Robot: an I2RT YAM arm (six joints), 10 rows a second.
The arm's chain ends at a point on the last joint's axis. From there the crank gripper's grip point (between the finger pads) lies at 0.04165 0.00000 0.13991 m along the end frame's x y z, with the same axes.
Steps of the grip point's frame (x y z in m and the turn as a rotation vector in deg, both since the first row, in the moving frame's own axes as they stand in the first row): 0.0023, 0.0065, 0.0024, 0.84, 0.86, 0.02; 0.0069, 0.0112, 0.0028, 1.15, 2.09, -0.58; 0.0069, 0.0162, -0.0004, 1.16, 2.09, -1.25; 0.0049, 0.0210, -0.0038, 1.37, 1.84, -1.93
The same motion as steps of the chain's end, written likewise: 0.0002, 0.0085, 0.0031, 0.84, 0.86, 0.02; 0.0018, 0.0144, 0.0044, 1.15, 2.09, -0.58; 0.0019, 0.0200, 0.0012, 1.16, 2.09, -1.25; 0.0005, 0.0258, -0.0023, 1.37, 1.84, -1.93
